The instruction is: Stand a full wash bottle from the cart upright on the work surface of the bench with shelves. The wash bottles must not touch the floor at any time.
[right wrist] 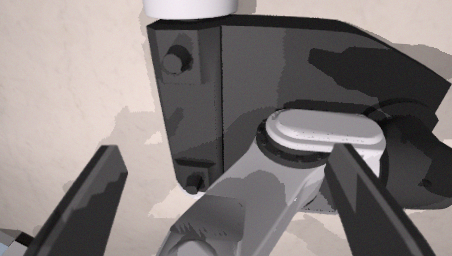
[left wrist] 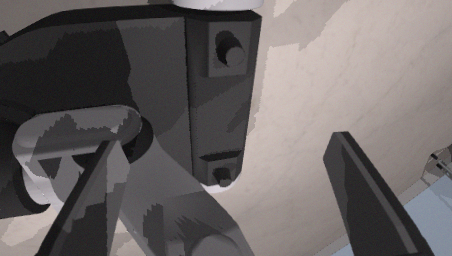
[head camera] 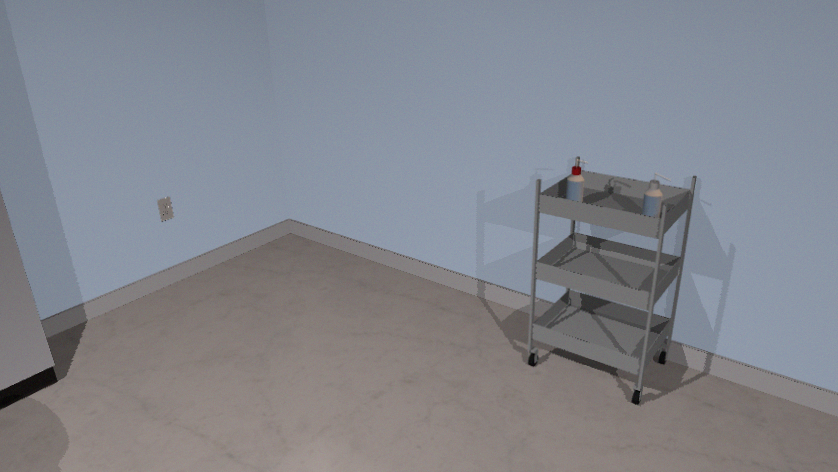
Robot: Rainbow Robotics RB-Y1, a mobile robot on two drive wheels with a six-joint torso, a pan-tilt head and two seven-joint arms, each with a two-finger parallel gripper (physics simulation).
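Places are measured from the robot's base along level axes (x left, y ahead, z down), in centimetres.
Where they show: left gripper, fingertip midpoint: (left wrist: 226,149); right gripper, fingertip midpoint: (right wrist: 226,158).
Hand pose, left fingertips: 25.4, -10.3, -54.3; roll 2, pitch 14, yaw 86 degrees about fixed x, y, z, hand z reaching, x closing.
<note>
After its pixels a point has its place, as x, y, z.
A grey three-tier cart (head camera: 592,218) @[-53.4, 181.0, -68.1] stands by the wall at the right of the head view. A wash bottle with a red collar (head camera: 575,186) @[-50.3, 195.3, -74.6] stands upright at the left of its top tray. A second wash bottle with a grey cap (head camera: 652,201) @[-72.3, 178.8, -74.6] stands upright at the right of that tray. Both look bluish in the lower part and pale near the top; how full they are is hard to tell. My left gripper (left wrist: 226,149) @[25.4, -10.3, -54.3] is open and empty. My right gripper (right wrist: 226,158) @[-24.3, -14.0, -53.7] is open and empty. Both are far from the cart. The bench with shelves does not show.
A pale cabinet side (head camera: 20,304) @[152.8, 178.9, -40.0] with a dark base stands at the left edge of the head view. A wall outlet (head camera: 165,208) @[134.8, 274.8, -40.4] is on the left wall. A skirting board (head camera: 375,252) @[31.9, 291.3, -5.8] runs behind the cart. Floor (head camera: 293,363) @[58.7, 197.7, -0.1] lies between the cabinet and the cart.
</note>
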